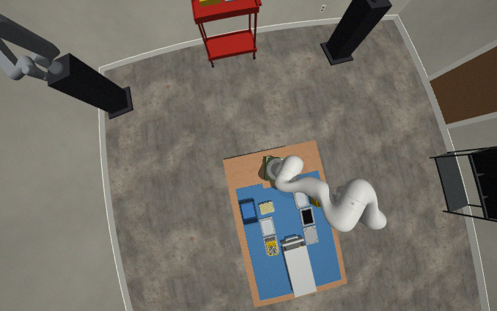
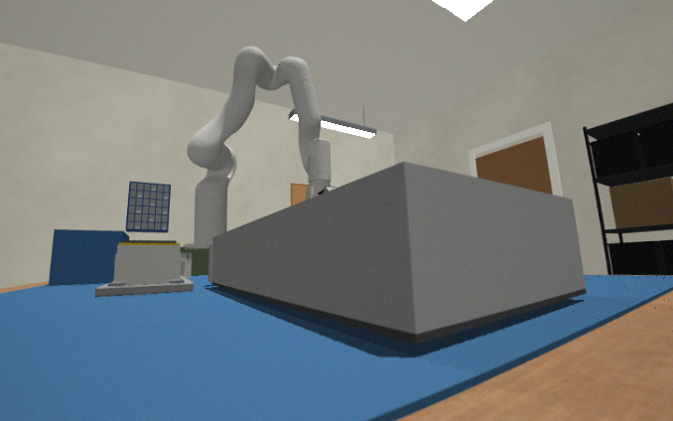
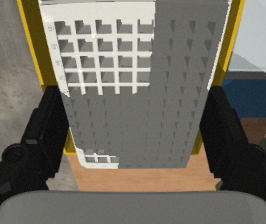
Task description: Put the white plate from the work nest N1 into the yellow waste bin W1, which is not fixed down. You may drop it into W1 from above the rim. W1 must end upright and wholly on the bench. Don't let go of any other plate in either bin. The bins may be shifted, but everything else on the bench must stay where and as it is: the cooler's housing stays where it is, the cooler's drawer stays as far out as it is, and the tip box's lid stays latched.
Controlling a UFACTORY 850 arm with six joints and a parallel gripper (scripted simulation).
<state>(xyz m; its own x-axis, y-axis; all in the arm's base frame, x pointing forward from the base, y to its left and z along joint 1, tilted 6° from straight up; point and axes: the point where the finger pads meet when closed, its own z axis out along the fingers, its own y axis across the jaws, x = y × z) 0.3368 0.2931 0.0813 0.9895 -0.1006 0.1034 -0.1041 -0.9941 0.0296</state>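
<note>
My hand is 10 mm above the white plate. Round my hand: blue bin (640 mm to the right, 120 mm below, 70 mm behind); yellow waste bin W1 (120 mm below, 10 mm behind); black plate (160 mm ahead, 150 mm to the right, 140 mm below).
</note>
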